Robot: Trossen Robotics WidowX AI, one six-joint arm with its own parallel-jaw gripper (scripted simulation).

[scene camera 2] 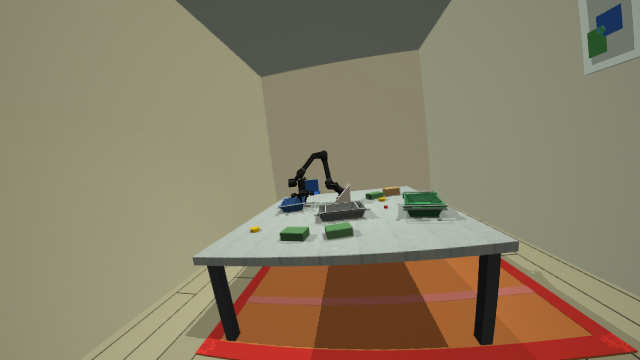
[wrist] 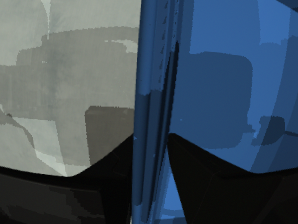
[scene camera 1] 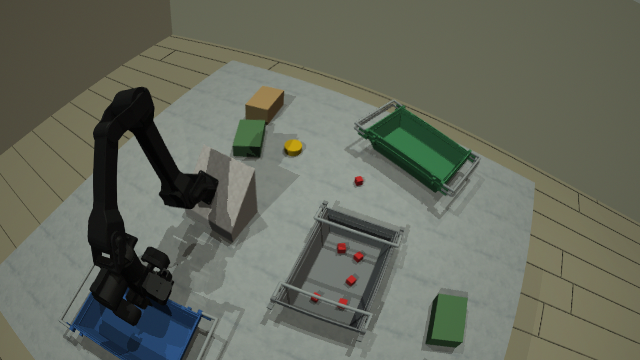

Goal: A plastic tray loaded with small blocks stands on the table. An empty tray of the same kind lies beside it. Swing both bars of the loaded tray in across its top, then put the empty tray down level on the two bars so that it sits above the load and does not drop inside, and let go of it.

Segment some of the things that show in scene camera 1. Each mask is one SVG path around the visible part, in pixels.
My gripper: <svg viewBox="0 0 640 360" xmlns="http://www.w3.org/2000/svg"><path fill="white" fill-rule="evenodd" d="M153 247L148 247L141 257L143 262L149 264L147 266L142 264L139 276L133 280L125 279L129 285L128 293L125 296L126 300L122 298L117 311L112 311L116 316L132 326L136 326L142 315L142 311L138 307L144 310L147 306L153 306L150 299L146 298L146 296L164 306L171 295L171 289L174 285L174 281L172 281L173 276L167 270L170 264L168 256Z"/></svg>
A green block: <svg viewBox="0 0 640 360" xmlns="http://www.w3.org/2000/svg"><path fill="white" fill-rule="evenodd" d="M240 120L233 144L233 156L260 158L266 131L265 120Z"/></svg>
A green block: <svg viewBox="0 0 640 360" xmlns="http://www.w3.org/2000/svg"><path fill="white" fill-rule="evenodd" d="M439 293L432 302L425 344L456 348L463 342L468 298Z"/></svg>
A tan block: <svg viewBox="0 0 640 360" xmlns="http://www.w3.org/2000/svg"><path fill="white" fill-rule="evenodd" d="M262 86L245 104L245 118L248 120L265 120L265 124L268 125L284 105L284 90Z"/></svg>
